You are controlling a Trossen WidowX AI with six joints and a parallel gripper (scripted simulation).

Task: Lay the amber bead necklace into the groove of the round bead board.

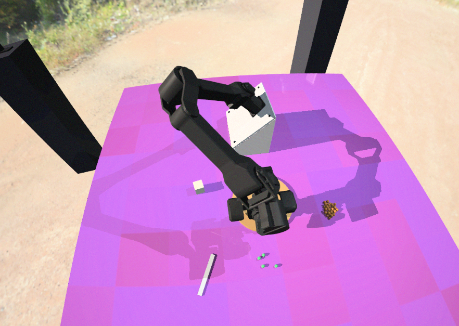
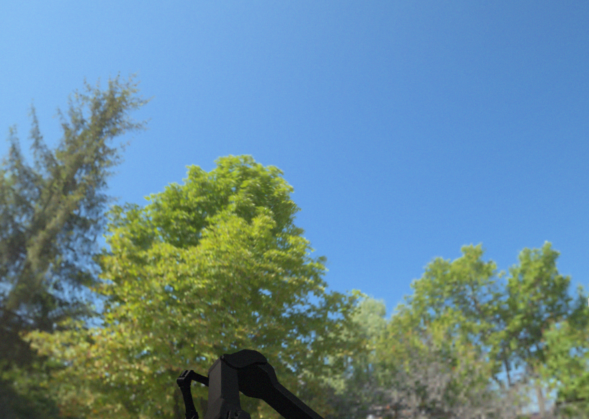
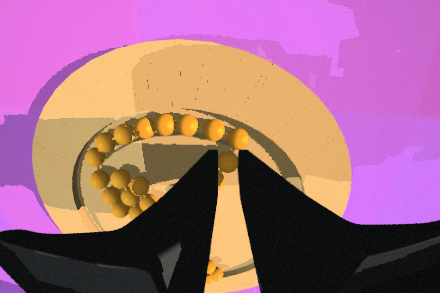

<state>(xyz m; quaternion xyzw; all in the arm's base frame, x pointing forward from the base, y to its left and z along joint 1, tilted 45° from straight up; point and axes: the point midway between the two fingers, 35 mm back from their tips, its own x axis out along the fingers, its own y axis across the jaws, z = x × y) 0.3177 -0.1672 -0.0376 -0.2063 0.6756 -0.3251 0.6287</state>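
Now: the round tan bead board 50 mm behind my gripper tip, 30 mm to the left of it and 10 mm below it. The rest, counted from my gripper tip: small cream cube: 160 mm to the right, 150 mm behind; then white bar: 190 mm to the right, 130 mm ahead, 10 mm below.
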